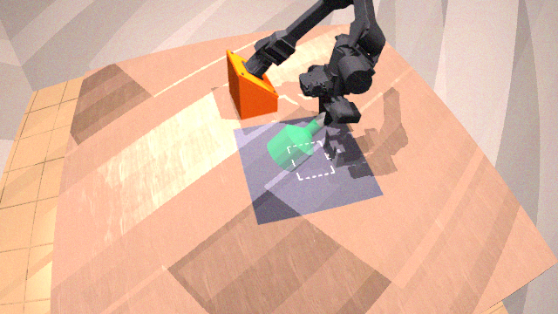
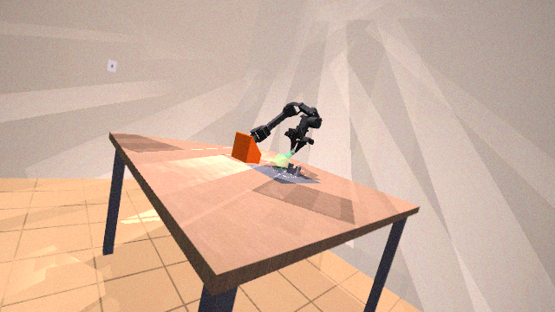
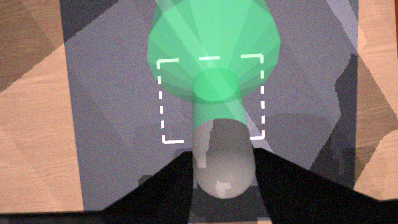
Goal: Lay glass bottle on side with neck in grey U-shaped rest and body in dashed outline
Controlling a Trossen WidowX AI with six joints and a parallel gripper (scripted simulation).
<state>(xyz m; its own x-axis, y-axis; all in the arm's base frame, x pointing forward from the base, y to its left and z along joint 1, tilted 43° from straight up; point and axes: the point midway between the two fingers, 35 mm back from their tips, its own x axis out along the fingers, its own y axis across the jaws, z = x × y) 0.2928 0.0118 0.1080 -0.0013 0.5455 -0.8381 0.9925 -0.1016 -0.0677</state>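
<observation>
The green glass bottle is 40 mm to the right of my gripper tip and 30 mm below it. Round my gripper tip: grey-blue mat (40 mm to the right, 130 mm below).
</observation>
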